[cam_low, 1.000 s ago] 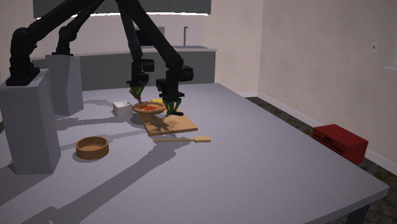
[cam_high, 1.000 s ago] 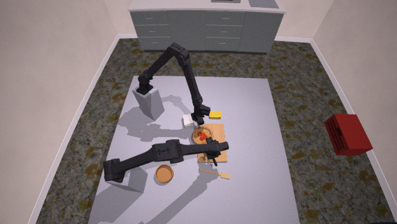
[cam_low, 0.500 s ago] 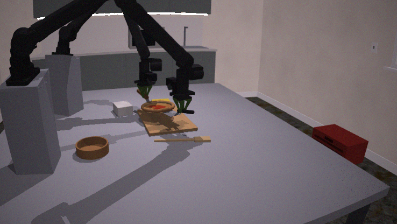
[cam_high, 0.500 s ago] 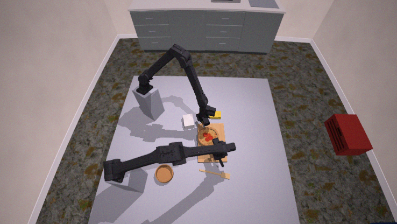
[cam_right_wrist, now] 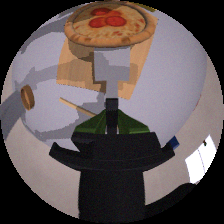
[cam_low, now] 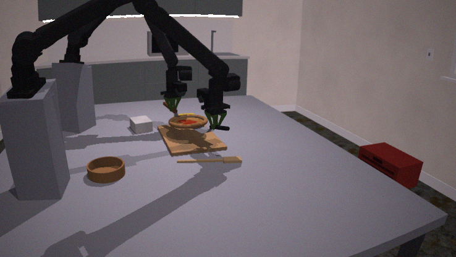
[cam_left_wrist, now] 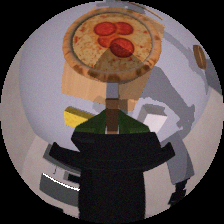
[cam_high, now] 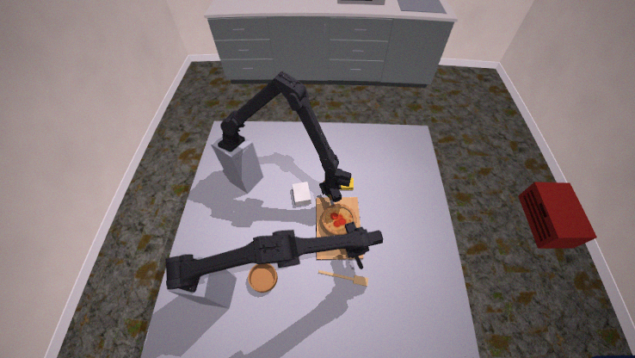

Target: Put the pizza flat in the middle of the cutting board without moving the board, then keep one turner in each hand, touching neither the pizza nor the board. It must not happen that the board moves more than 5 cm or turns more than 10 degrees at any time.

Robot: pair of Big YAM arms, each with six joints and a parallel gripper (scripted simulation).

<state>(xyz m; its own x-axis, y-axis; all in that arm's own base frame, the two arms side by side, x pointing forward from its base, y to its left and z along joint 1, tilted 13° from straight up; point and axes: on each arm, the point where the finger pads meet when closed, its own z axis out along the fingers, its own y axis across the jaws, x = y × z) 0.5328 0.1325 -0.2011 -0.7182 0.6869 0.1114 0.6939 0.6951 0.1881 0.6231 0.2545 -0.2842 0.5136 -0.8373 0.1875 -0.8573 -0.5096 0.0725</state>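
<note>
The black-handled turner lies 10 mm to the left of my right hand and 10 mm below it. From my right hand the other things lie so: wooden spatula 100 mm to the right, 100 mm below, 20 mm behind; then pizza 190 mm to the left, 80 mm behind, 30 mm below; then wooden cutting board 170 mm to the left, 100 mm below, 80 mm behind.
</note>
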